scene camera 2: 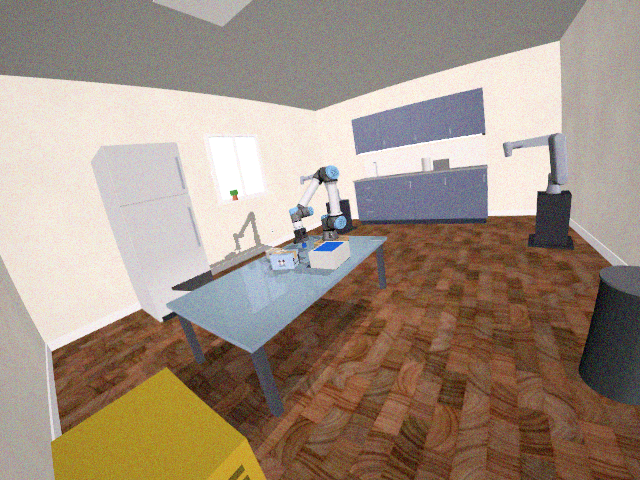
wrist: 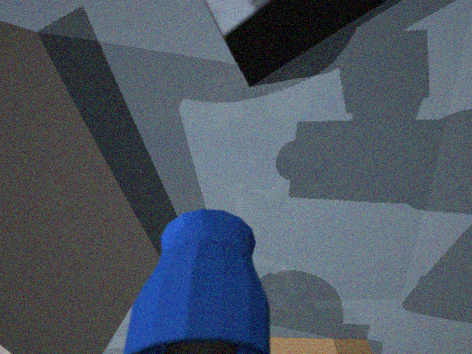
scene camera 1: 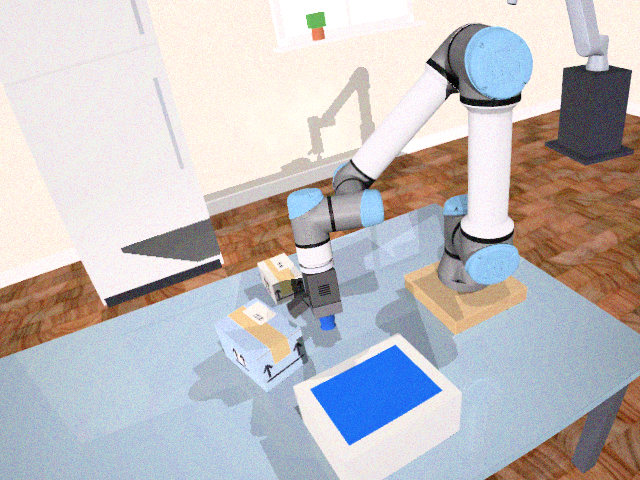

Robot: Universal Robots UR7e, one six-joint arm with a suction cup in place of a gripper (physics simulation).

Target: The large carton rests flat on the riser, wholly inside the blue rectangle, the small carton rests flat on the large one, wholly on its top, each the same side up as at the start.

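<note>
The large carton, pale blue with a tan tape strip, stands upright on the table, left of the riser. The small carton, cream with tan tape, is behind it, partly hidden by the gripper body. The white riser bears the blue rectangle, which has no carton on it. My gripper, a blue suction cup, points down over the table, right of the cartons and behind the riser. No carton hangs from it.
The arm's wooden base block is at the right back of the table. A fridge stands beyond the table. A yellow box is in the foreground of the second scene view.
</note>
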